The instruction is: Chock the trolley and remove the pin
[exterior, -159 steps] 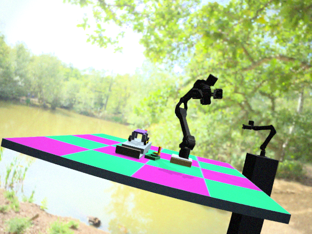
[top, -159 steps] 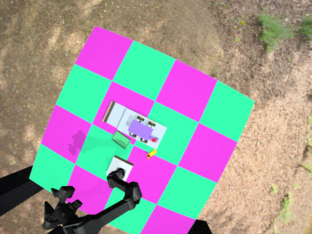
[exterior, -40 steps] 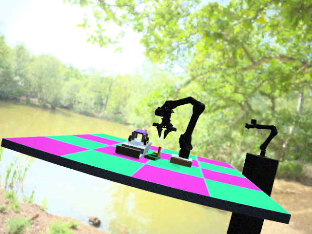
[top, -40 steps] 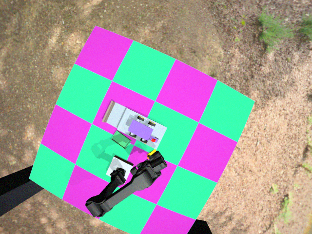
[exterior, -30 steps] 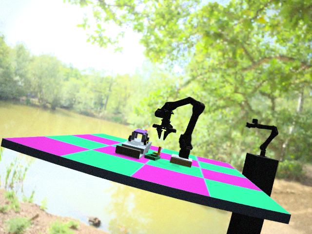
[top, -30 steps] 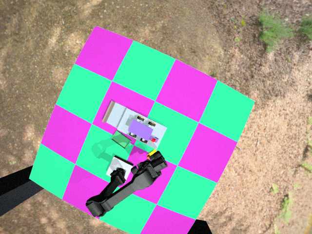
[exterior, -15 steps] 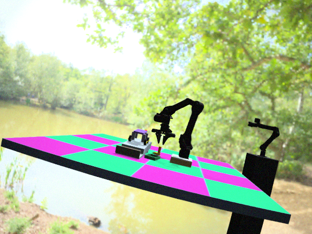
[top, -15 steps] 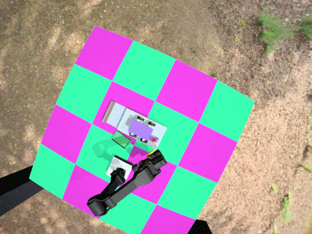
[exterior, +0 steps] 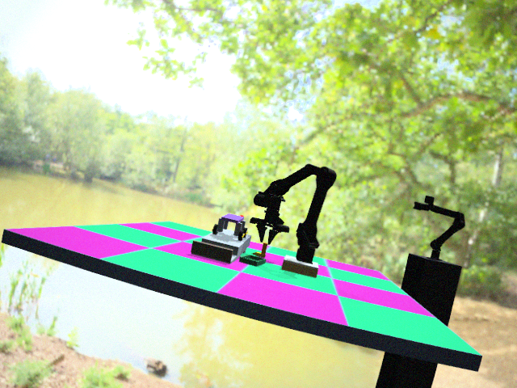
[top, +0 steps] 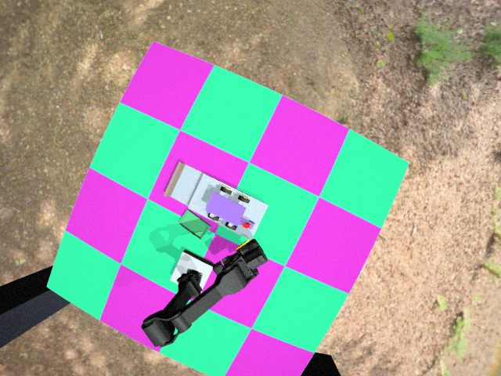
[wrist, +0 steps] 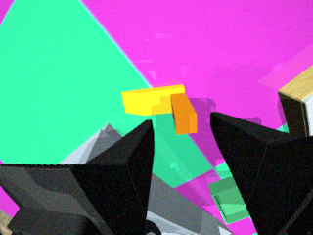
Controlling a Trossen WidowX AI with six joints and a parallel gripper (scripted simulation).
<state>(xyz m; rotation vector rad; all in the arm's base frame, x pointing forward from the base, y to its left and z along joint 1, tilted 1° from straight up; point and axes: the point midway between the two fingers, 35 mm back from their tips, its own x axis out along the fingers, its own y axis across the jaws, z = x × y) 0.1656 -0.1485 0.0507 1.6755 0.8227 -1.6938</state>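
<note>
The yellow chock is 2 cm ahead of my gripper tip, 1 cm to the right of it and 4 cm below it. The rest, counted from my gripper tip: red-headed stop pin (13 cm ahead, 6 cm above); grey ramp (16 cm ahead, 9 cm to the left, 2 cm below); purple-topped trolley (16 cm ahead, 9 cm to the left, 4 cm above).
</note>
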